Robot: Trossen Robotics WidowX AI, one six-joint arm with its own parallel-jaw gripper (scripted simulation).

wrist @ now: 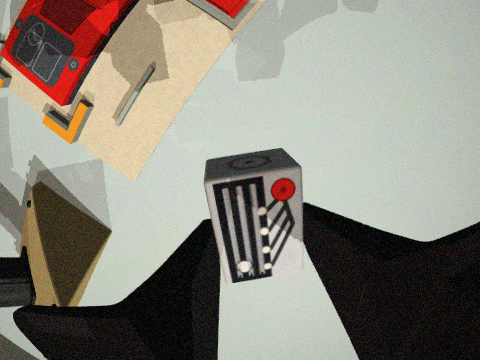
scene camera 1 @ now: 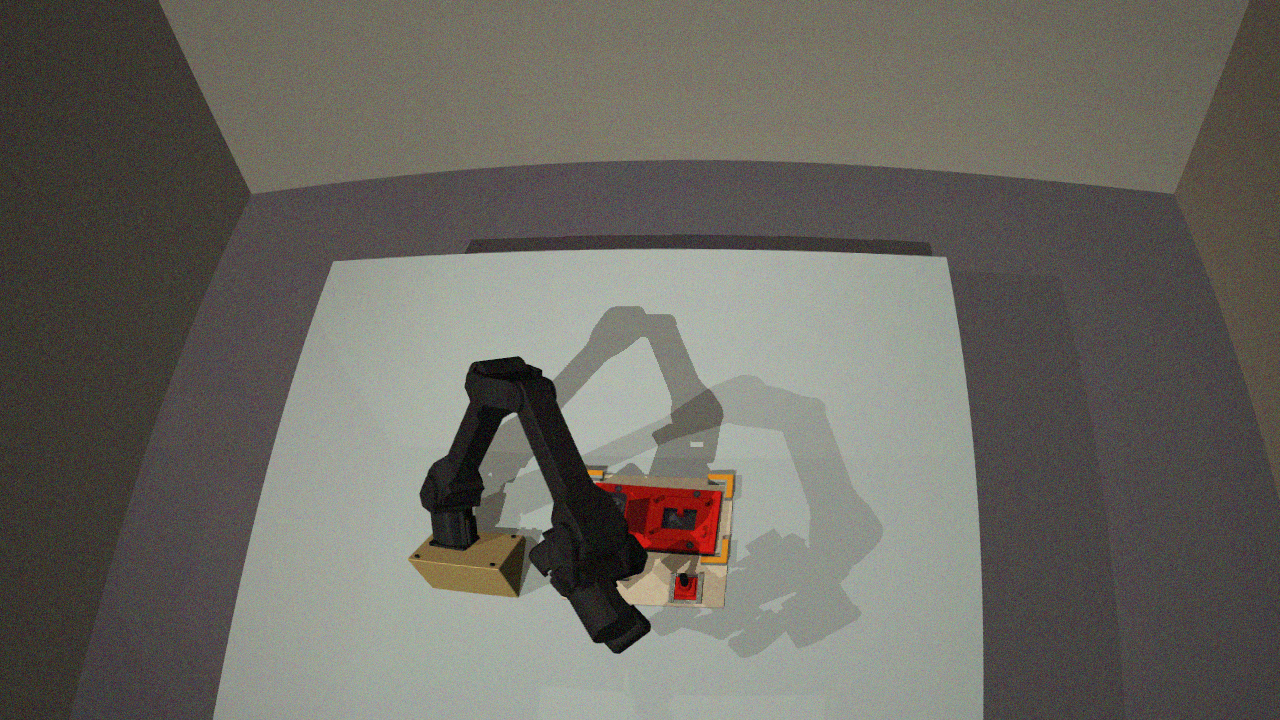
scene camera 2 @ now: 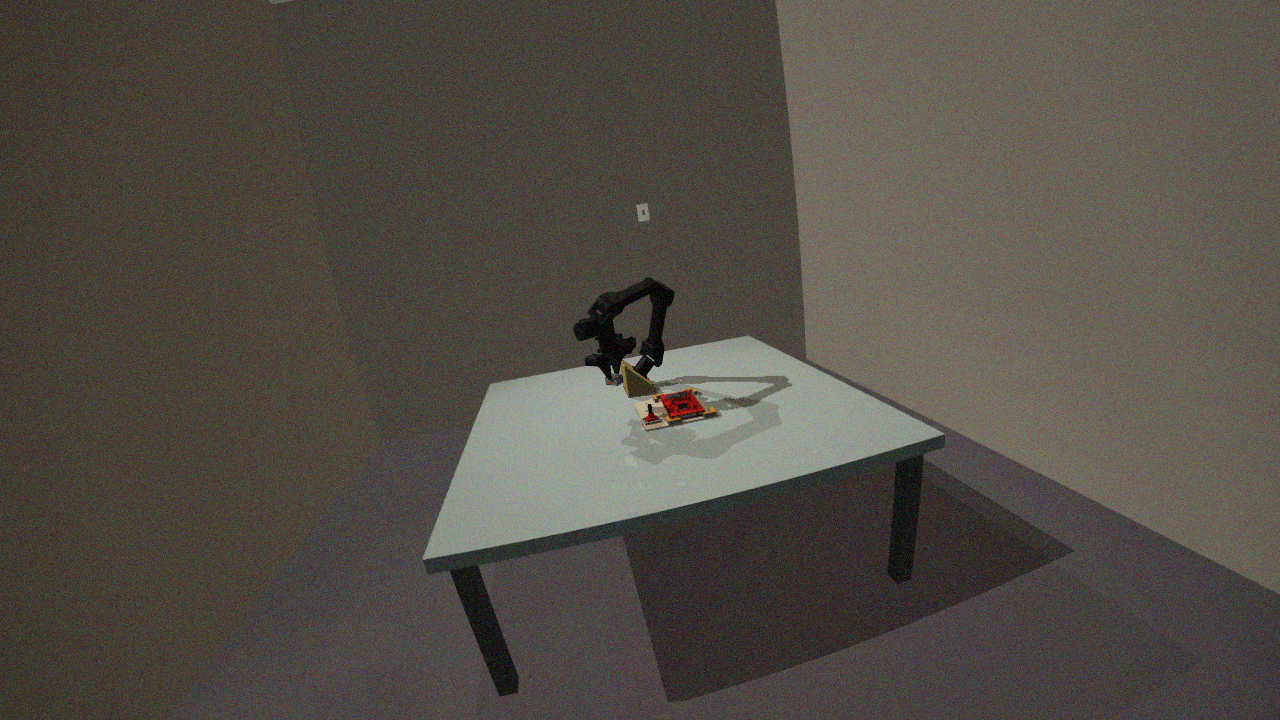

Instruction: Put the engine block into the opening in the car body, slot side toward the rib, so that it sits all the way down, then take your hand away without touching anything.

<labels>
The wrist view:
my gripper
grey engine block: held by my gripper
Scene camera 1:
my gripper
car body
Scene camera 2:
my gripper
car body
</labels>
